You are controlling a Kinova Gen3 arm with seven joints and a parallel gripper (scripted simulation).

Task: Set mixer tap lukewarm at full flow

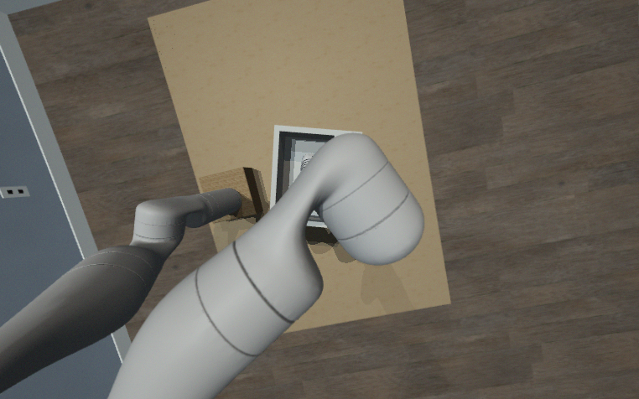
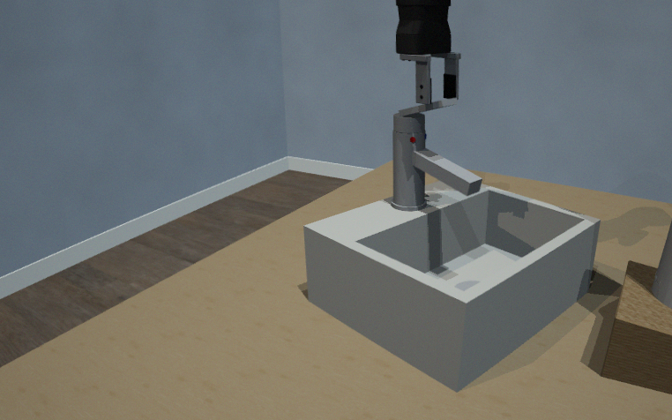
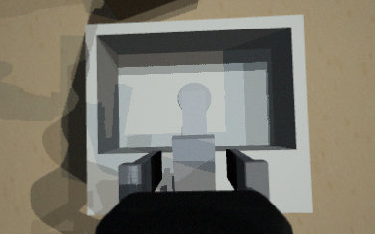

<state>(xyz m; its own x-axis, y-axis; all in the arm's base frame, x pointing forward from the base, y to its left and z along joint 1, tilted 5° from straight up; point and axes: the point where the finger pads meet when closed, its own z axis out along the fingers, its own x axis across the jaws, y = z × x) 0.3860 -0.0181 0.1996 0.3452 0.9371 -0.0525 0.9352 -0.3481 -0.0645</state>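
Right now my hand is 3 cm above the flat lever, 2 cm short of it and 1 cm to the left of it. From my hand the other things lie so: grey square sink 27 cm below, 6 cm behind, 2 cm to the left; grey mixer tap 8 cm below, 3 cm ahead, 1 cm to the right.
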